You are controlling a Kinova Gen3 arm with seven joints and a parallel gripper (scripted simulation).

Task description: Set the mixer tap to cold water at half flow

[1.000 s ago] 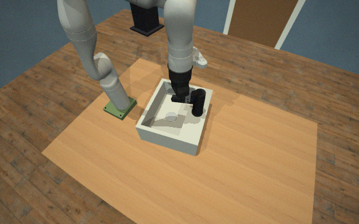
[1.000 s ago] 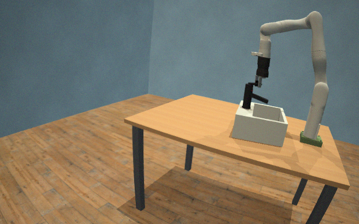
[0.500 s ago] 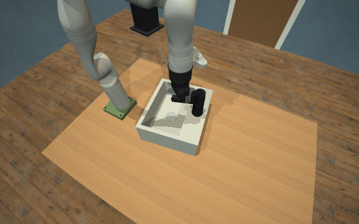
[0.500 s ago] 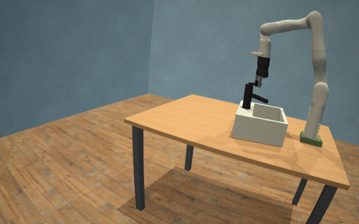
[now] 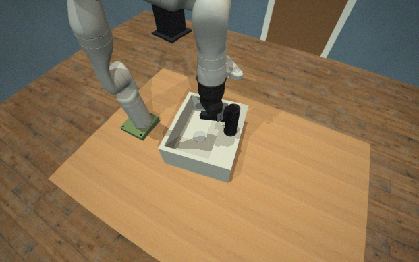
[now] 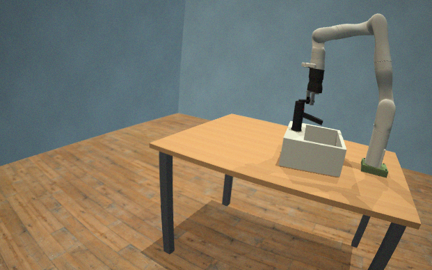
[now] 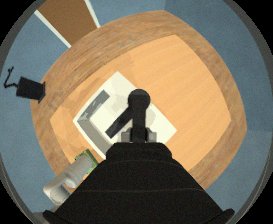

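Now: the lever 10 mm ahead of my hand and 20 mm to the left of it. From my hand the other things lie so: black mixer tap: 10 mm ahead, 40 mm to the left, 40 mm below; white basin: 80 mm behind, 20 mm to the left, 240 mm below.
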